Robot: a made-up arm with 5 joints. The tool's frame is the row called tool.
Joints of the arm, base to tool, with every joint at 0 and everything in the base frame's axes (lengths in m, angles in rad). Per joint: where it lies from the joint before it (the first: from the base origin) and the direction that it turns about. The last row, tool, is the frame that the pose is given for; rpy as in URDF.
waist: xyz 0 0 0.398 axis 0 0 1
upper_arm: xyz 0 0 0 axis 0 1 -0.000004
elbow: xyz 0.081 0 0.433 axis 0 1 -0.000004
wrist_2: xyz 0.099 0 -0.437 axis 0 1 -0.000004
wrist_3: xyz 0.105 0 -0.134 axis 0 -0.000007 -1
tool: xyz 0 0 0 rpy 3.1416 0 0
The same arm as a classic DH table. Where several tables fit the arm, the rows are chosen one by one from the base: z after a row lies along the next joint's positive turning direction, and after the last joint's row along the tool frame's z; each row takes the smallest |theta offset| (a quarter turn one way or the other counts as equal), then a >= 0, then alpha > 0; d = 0 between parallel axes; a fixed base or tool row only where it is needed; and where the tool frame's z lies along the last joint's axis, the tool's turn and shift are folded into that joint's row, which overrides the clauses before.
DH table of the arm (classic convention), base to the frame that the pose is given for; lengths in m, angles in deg. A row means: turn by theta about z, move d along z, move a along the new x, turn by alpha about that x. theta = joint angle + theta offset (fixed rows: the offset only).
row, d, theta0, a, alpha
waist, 0.3980, 0.00, 0.0000, -90.00
upper_arm, 0.0000, -79.40, 0.4405, 0.00
elbow, 0.0000, -23.36, -0.4481, 0.00
wrist_2, 0.0000, -77.24, -0.1050, 90.00
wrist_3, 0.1340, 180.00, 0.0000, 0.00

